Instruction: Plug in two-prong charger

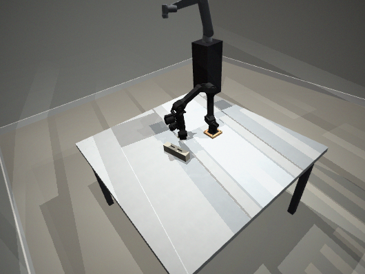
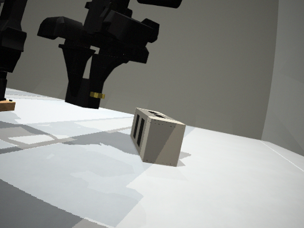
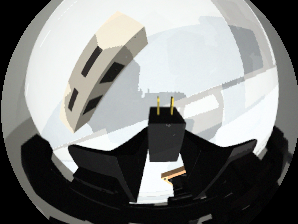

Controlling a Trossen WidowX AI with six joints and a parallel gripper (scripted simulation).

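The charger lies 1 cm ahead of my gripper tip, 1 cm to the right of it and 1 cm above it.
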